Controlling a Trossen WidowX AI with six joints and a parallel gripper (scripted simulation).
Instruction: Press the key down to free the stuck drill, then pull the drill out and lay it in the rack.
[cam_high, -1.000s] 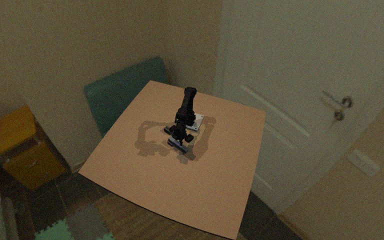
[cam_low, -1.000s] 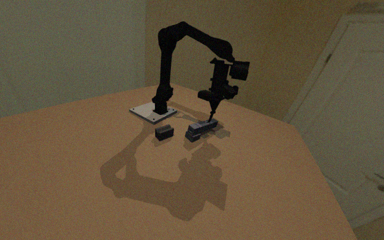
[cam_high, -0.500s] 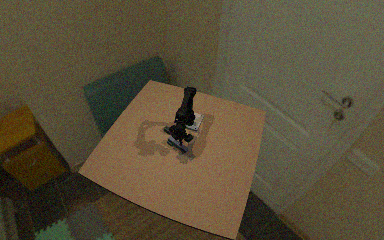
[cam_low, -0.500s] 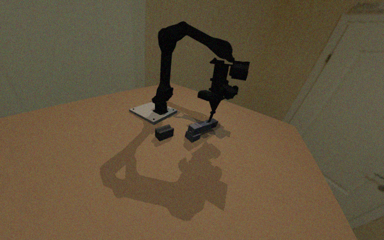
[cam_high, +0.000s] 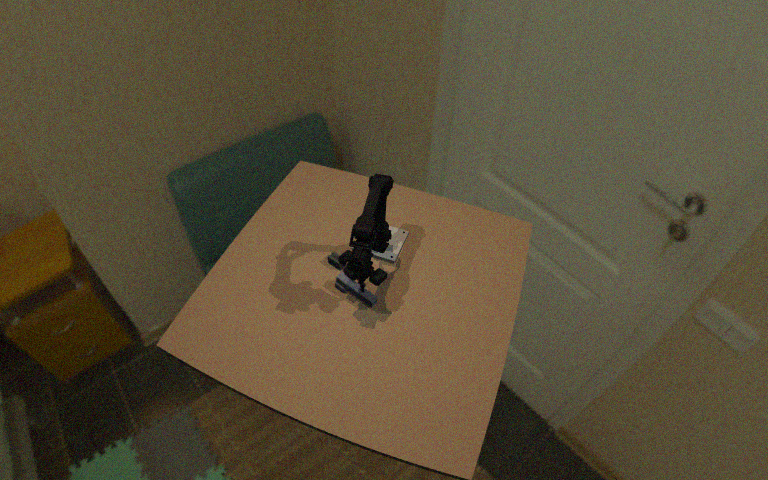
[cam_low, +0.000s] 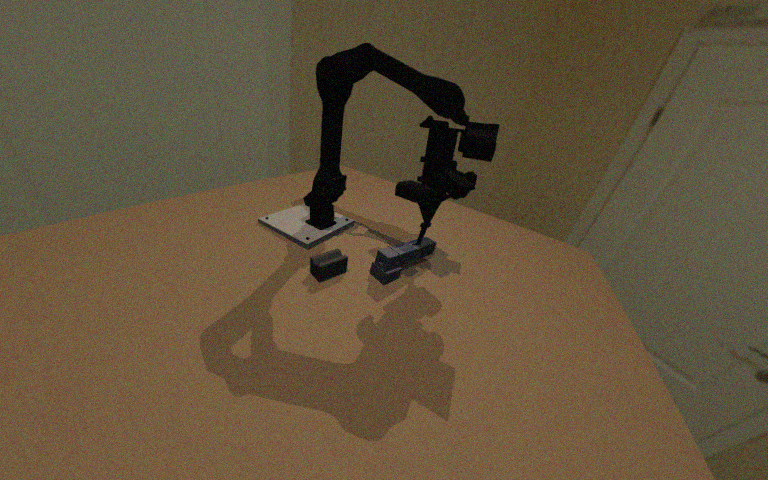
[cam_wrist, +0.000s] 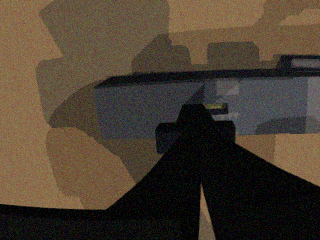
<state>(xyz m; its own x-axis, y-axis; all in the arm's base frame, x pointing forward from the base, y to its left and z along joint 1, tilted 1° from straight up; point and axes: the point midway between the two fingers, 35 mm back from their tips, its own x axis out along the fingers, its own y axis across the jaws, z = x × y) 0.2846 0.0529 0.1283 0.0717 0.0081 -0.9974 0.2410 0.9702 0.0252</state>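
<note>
Right now the small dark key is 30 mm below my gripper tip. Round my gripper tip: dark block (130 mm behind, 180 mm to the right, 100 mm below); drill (20 mm behind, 60 mm to the right, 70 mm below).
</note>
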